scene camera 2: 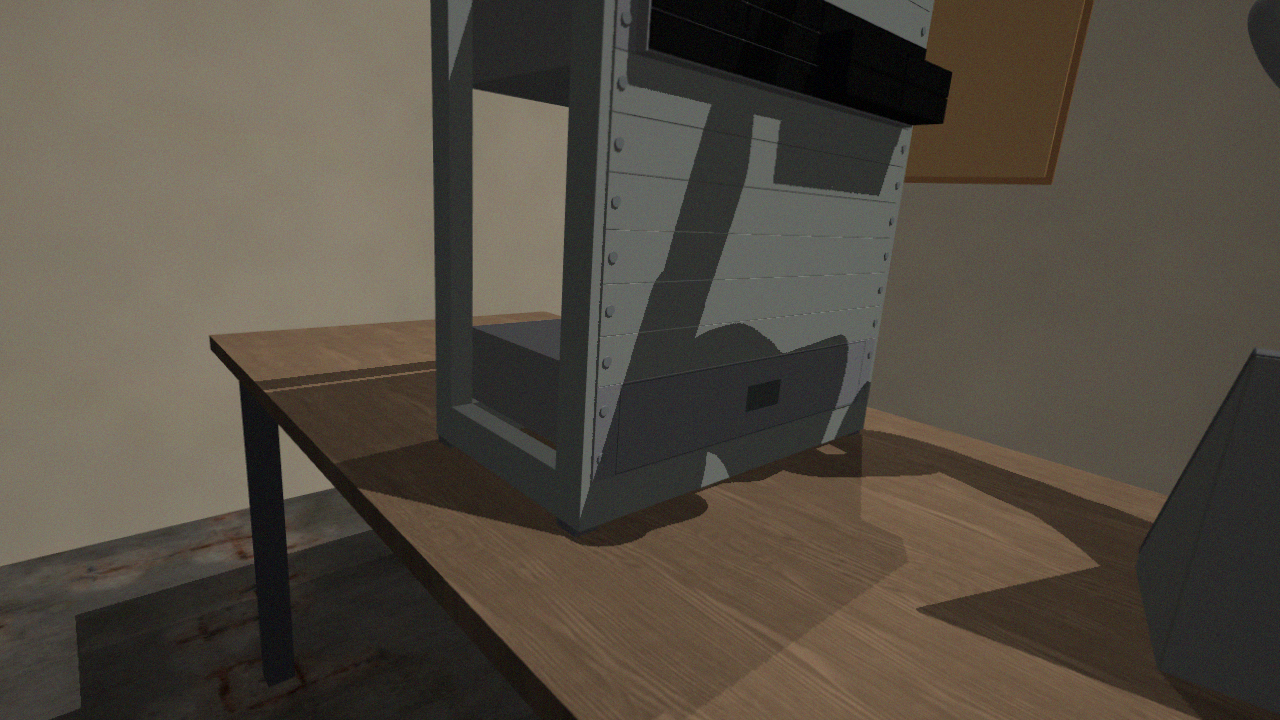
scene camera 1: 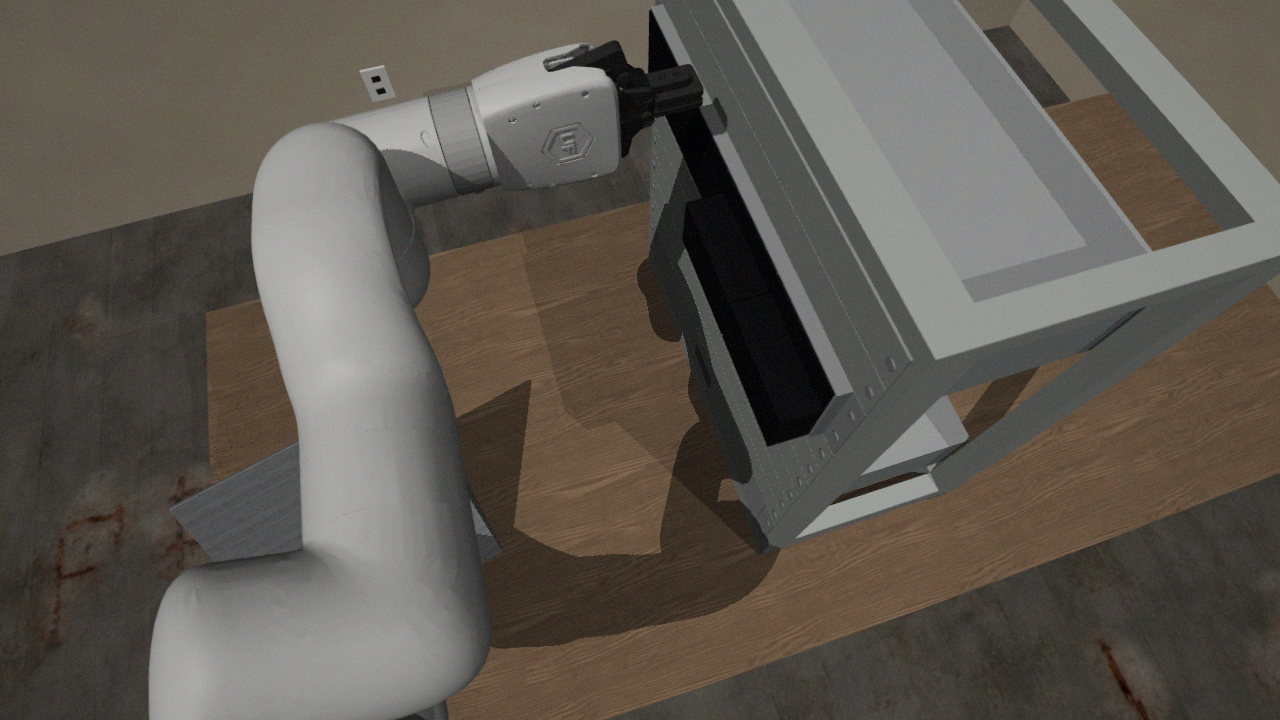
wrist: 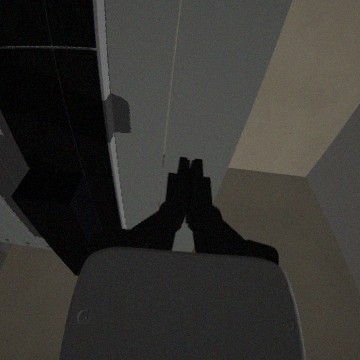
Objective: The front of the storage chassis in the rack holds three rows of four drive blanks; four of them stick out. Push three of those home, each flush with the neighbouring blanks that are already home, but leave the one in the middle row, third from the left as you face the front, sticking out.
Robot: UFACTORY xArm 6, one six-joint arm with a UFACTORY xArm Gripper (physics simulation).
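Frame: origin at the arm's base, x ahead, y left, z up, level; metres.
Seen in the pictures: gripper, fingertip midpoint: point(scene camera 1: 697, 84) point(wrist: 187, 170).
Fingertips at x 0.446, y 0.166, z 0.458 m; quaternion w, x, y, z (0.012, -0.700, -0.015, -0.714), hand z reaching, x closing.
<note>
A point is followed by its place in that frame.
My gripper point(scene camera 1: 698, 89) {x 0.446, y 0.166, z 0.458 m} point(wrist: 187, 170) {x 0.446, y 0.166, z 0.458 m} is shut and empty. Its tips are in front of the upper edge of the chassis point(scene camera 1: 837, 408) {x 0.483, y -0.090, z 0.363 m} point(wrist: 101, 60) {x 0.467, y 0.233, z 0.393 m}, on the left half as one faces it; in the wrist view they overlap the grey panel above it. Contact cannot be told. A group of black drive blanks point(scene camera 1: 742, 268) {x 0.456, y 0.049, z 0.363 m} point(scene camera 2: 895, 85) {x 0.434, y 0.036, z 0.329 m} point(wrist: 45, 220) {x 0.432, y 0.093, z 0.328 m} sticks out on the right half, in the lower part of the front. The blanks left of it sit farther back. Rows and single blanks are hard to separate in the dark; scene camera 2 cuts off the chassis top.
The grey rack point(scene camera 1: 1109, 291) {x 0.614, y -0.108, z 0.503 m} point(scene camera 2: 586, 268) {x 0.483, y 0.383, z 0.139 m} stands on the wooden table point(scene camera 1: 581, 340) {x 0.333, y 0.266, z -0.104 m} point(scene camera 2: 716, 582) {x 0.359, y 0.327, z -0.104 m}. Plain panels lie above and below the chassis, with a dark grey unit point(scene camera 2: 698, 407) {x 0.478, y 0.239, z -0.002 m} at the bottom. The white arm point(scene camera 1: 358, 358) {x 0.187, y -0.046, z 0.524 m} reaches in from the left in scene camera 1.
</note>
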